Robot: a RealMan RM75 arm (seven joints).
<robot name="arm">
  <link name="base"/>
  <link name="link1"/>
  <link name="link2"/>
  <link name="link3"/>
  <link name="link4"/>
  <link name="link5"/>
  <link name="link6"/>
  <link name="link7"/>
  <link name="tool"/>
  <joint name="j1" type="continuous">
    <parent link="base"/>
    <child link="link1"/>
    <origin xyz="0 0 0.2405" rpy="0 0 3.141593"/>
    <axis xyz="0 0 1"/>
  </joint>
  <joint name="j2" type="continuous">
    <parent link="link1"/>
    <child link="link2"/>
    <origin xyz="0 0 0" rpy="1.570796 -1.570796 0"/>
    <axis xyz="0 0 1"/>
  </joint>
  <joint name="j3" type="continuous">
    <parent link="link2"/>
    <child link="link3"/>
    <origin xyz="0.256 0 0" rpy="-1.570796 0 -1.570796"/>
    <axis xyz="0 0 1"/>
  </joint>
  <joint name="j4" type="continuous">
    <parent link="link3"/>
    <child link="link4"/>
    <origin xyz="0 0 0" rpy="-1.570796 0 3.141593"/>
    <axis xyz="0 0 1"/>
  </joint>
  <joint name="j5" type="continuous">
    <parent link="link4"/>
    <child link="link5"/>
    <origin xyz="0 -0.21 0" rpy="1.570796 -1.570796 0"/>
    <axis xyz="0 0 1"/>
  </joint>
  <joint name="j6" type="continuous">
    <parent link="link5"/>
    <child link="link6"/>
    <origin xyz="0 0 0" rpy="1.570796 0 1.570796"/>
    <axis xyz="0 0 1"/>
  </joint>
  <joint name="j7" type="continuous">
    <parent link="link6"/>
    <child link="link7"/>
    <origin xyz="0 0.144 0" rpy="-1.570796 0 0"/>
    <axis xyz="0 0 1"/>
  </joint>
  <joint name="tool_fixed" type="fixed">
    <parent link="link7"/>
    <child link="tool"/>
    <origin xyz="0 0 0" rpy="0 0 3.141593"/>
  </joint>
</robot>
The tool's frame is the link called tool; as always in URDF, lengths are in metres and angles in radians. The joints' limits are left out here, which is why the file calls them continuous.
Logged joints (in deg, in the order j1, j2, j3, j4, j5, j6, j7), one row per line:
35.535 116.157 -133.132 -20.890 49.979 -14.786 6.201
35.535 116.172 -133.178 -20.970 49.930 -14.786 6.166
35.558 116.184 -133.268 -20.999 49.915 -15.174 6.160
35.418 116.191 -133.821 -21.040 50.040 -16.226 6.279
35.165 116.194 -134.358 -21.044 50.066 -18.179 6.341
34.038 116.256 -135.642 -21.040 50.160 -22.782 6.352
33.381 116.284 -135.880 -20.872 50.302 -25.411 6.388
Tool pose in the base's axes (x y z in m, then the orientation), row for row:
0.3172 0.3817 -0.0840 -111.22 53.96 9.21
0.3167 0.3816 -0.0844 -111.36 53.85 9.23
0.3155 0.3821 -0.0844 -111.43 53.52 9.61
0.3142 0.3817 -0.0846 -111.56 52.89 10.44
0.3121 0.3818 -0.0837 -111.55 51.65 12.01
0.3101 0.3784 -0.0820 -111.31 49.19 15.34
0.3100 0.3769 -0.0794 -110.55 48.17 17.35
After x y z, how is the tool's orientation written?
As a rotation vector, in degrees.
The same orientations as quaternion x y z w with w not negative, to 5 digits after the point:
-0.79205 0.38428 0.06559 0.46977
-0.79283 0.38339 0.06571 0.46916
-0.79347 0.38111 0.06843 0.46955
-0.79463 0.37673 0.07436 0.47022
-0.79562 0.36839 0.08566 0.47322
-0.79622 0.35186 0.10973 0.47978
-0.79299 0.34553 0.12445 0.48610

